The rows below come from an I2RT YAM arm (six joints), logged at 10 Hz.
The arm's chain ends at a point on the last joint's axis. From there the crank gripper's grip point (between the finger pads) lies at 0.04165 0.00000 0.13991 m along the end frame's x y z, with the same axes.
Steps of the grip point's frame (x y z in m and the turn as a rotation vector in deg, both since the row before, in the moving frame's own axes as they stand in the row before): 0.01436, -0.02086, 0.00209, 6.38, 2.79, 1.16; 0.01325, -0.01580, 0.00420, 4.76, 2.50, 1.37; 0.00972, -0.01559, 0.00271, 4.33, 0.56, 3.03; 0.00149, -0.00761, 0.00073, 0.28, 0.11, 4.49; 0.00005, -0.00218, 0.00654, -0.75, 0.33, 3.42
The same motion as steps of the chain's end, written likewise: 0.00746, -0.00634, 0.00510, 6.38, 2.79, 1.16; 0.00707, -0.00534, 0.00659, 4.76, 2.50, 1.37; 0.00814, -0.00728, 0.00344, 4.33, 0.56, 3.03; 0.00132, -0.01020, 0.00080, 0.28, 0.11, 4.49; -0.00063, -0.00652, 0.00681, -0.75, 0.33, 3.42
